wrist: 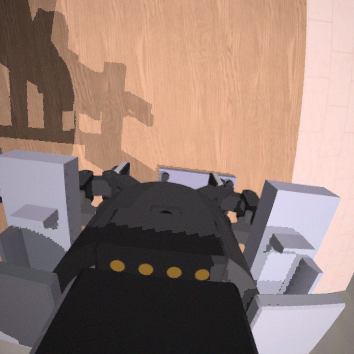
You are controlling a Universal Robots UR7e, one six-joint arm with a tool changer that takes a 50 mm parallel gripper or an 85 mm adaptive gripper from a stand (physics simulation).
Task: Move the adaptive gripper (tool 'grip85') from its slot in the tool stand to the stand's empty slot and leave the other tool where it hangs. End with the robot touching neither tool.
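Note:
Adaptive gripper (pixel 160 228) in my sight. Tool stand (pixel 291 219) too.

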